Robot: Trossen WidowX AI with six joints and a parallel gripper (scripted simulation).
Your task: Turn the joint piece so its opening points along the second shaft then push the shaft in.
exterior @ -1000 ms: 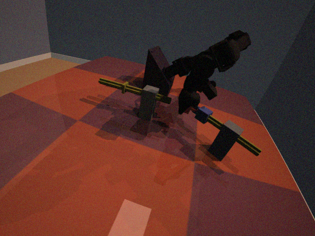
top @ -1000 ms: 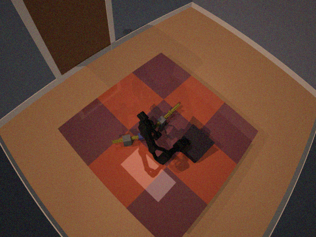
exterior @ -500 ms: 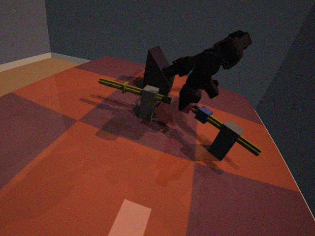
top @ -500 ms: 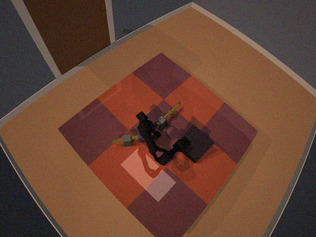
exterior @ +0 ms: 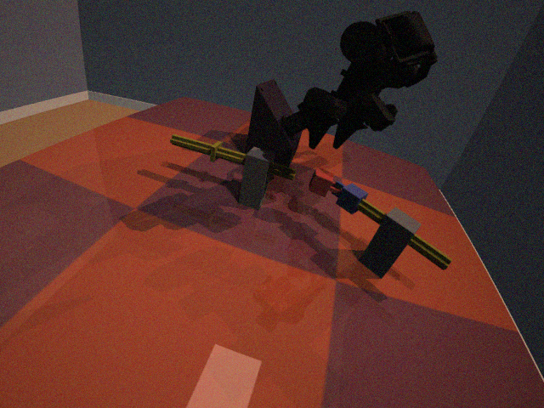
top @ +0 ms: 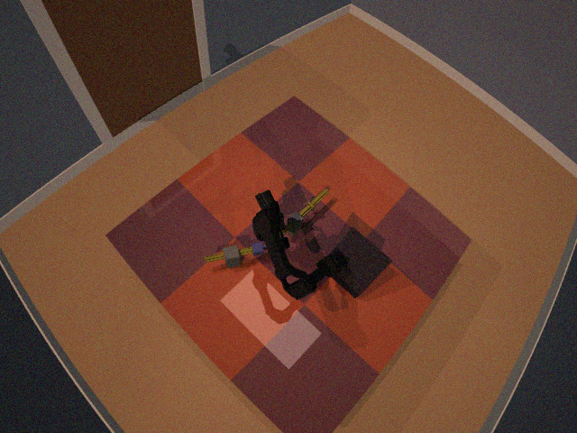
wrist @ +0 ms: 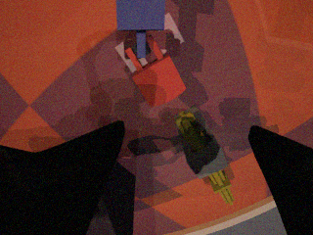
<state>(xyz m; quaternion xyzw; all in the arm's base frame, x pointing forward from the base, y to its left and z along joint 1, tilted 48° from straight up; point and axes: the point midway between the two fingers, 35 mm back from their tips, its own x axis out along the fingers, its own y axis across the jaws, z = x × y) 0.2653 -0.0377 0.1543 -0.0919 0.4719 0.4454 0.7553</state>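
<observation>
Right now the red square joint piece is 8 cm below my gripper tip and 2 cm to the left of it.
</observation>
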